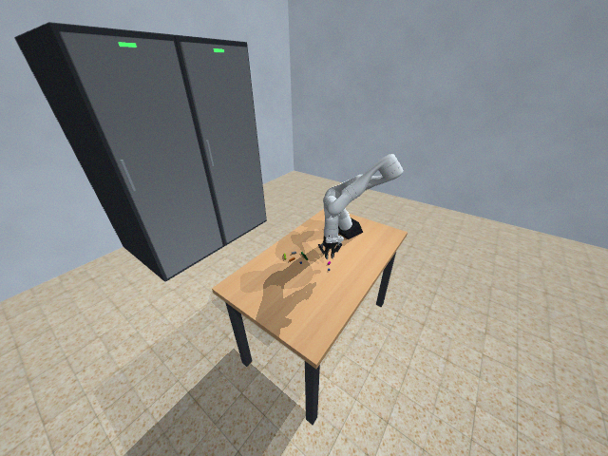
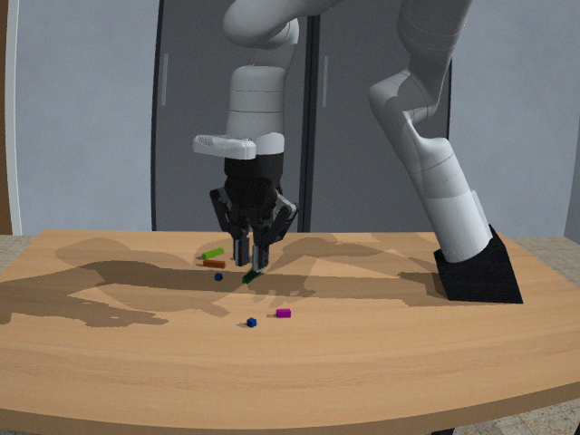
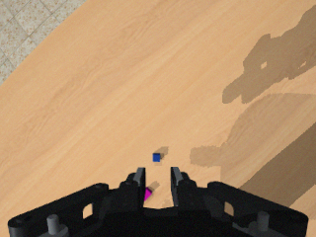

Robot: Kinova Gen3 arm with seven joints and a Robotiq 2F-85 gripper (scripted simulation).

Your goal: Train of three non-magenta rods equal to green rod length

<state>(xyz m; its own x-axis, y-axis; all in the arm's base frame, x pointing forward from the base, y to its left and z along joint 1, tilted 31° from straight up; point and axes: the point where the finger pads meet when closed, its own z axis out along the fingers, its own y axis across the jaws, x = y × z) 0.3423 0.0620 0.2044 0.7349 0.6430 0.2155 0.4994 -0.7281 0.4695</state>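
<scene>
The grey rod lies 70 mm behind my hand, 250 mm to the right of it and 100 mm below it. The rest, counted from my hand: orange rod: 10 mm behind, 230 mm to the right, 100 mm below; green rod: 70 mm behind, 180 mm to the right, 100 mm below; magenta rod: 60 mm behind, 10 mm to the right, 100 mm below.
</scene>
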